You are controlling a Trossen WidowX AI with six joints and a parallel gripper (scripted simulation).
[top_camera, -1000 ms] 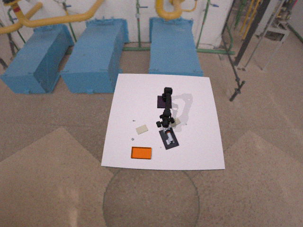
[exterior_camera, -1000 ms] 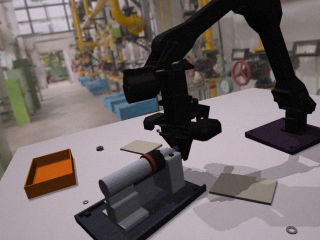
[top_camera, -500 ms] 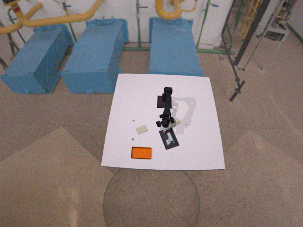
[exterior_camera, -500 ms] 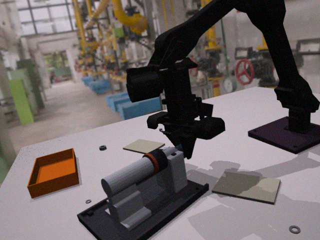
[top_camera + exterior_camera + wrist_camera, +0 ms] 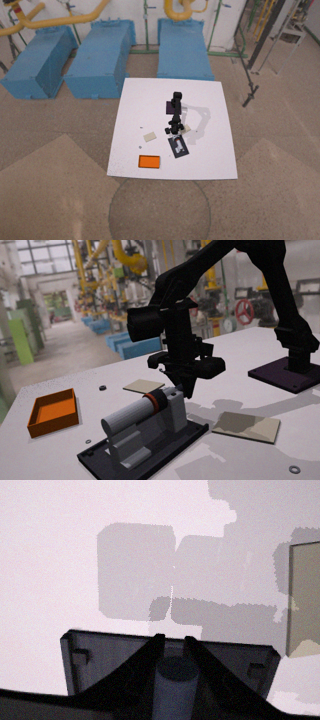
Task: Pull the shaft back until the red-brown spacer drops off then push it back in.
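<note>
My gripper tip is 90 mm short of the black spacer, 30 mm below it and 20 mm to the right of it. Round my gripper tip: red-brown spacer 110 mm ahead, 30 mm above, 20 mm to the left; orange tray 290 mm to the right, 270 mm ahead, 40 mm below.
</note>
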